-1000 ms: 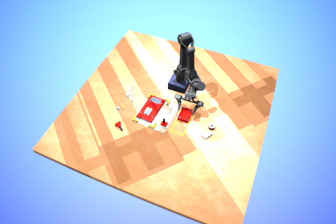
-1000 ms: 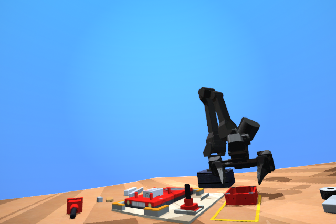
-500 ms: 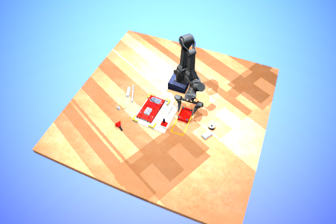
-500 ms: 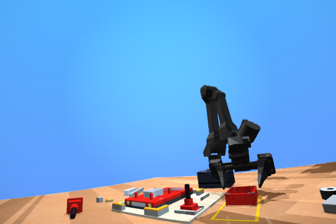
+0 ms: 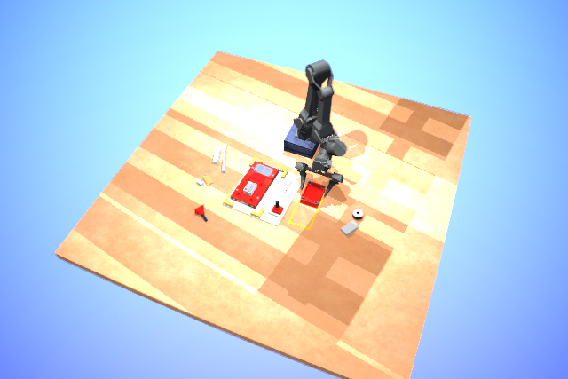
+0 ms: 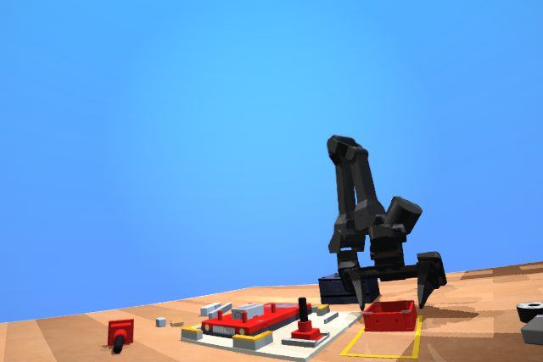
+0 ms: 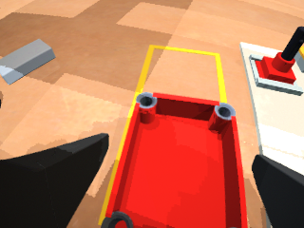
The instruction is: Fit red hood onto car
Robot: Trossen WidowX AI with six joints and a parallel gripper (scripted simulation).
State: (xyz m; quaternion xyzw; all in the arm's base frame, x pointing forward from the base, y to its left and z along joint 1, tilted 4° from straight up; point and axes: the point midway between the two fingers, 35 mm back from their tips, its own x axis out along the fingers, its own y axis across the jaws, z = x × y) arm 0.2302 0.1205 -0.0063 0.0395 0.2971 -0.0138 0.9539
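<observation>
Now: gripper tip 10 mm past the red hood and 10 mm above it. Also, from my gripper tip: grey engine block 60 mm ahead, 230 mm to the right; then jig 40 mm ahead, 200 mm to the right, 10 mm below; then black wheel 30 mm ahead, 190 mm to the left, 10 mm below.
</observation>
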